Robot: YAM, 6 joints.
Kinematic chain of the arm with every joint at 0, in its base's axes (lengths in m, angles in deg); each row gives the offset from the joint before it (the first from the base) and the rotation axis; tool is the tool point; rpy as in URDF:
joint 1: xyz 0 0 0.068 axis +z
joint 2: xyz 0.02 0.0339 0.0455 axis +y
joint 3: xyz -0.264 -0.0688 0 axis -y
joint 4: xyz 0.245 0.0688 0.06 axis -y
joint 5: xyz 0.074 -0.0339 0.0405 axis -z
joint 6: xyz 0.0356 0 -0.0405 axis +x
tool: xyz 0 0 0 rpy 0 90 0
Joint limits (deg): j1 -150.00..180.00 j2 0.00..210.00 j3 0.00..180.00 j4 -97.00..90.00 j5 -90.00..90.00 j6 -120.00..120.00
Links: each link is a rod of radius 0.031 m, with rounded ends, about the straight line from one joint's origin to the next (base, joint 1, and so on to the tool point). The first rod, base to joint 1, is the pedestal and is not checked.
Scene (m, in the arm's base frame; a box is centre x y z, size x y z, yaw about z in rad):
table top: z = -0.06
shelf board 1: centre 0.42 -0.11 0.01 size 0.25 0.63 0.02 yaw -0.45
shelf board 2: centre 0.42 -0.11 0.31 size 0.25 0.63 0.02 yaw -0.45
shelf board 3: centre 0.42 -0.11 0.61 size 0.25 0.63 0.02 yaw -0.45
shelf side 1: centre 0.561 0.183 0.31 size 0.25 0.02 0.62 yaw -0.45
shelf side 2: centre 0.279 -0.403 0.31 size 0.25 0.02 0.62 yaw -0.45
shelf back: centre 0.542 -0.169 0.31 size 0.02 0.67 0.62 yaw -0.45
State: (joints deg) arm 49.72 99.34 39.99 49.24 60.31 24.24
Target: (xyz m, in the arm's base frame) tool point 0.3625 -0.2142 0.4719
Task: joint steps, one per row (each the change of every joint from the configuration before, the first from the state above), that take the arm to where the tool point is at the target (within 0.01 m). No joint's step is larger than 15 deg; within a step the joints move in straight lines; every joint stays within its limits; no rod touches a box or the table.
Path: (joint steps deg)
1: 2.30 -6.90 12.92 -3.52 3.25 -2.45
2: 2.30 -6.91 12.93 -3.53 3.24 -2.45
3: 2.30 -6.90 12.92 -3.52 3.25 -2.46
4: 2.29 -6.90 12.92 -3.52 3.25 -2.45
5: -14.28 6.00 1.96 1.97 -3.74 1.64
6: -14.29 6.00 1.97 1.97 -3.74 1.63
7: -14.29 6.01 1.96 1.98 -3.74 1.64
8: -14.29 6.00 1.96 1.97 -3.74 1.63
9: -14.29 6.00 1.97 1.98 -3.73 1.64
10: -14.29 6.01 1.96 1.97 -3.74 1.63

